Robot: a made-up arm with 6 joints.
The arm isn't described. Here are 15 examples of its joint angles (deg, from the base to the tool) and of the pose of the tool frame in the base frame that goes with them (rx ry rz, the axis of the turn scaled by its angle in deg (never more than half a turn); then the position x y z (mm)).
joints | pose
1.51 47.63 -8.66 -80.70 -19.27 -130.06 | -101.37 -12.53 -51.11 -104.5 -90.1 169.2
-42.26 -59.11 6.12 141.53 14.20 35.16 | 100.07 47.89 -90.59 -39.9 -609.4 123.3
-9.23 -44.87 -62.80 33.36 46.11 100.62 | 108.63 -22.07 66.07 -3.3 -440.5 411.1
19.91 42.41 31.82 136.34 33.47 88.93 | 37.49 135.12 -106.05 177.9 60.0 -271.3
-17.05 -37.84 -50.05 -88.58 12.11 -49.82 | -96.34 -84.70 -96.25 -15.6 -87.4 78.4
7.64 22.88 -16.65 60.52 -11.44 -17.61 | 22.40 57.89 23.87 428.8 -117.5 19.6
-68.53 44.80 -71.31 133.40 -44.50 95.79 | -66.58 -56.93 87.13 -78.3 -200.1 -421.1
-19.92 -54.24 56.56 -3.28 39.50 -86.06 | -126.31 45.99 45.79 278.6 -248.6 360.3
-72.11 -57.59 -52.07 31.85 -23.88 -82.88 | -87.98 42.19 -75.95 -57.2 -318.5 506.7
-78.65 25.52 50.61 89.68 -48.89 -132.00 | -6.34 -88.11 -114.42 -326.2 -422.8 -298.5
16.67 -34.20 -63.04 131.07 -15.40 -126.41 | -50.53 -18.55 64.55 513.1 -284.2 302.3
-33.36 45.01 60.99 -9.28 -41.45 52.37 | 20.44 49.21 -9.29 130.8 10.7 -35.4
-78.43 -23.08 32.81 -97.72 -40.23 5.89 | -69.96 -27.44 3.30 -215.3 -150.9 145.9
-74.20 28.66 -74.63 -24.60 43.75 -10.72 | -13.63 -1.50 -43.42 -196.3 -353.9 144.6
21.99 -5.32 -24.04 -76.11 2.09 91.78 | 63.99 -92.94 60.32 -25.3 -5.4 186.5
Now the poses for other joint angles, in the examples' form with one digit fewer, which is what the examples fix.
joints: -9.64 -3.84 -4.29 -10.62 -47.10 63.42
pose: 56.0 -45.1 -43.4 195 -171 277
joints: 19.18 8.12 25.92 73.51 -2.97 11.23
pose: 11.7 72.6 6.9 464 -61 84
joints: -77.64 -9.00 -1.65 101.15 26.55 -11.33
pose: 70.1 87.4 -57.5 -277 -598 -81
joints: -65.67 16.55 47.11 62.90 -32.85 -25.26
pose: -41.5 151.3 -13.7 -71 -440 -233
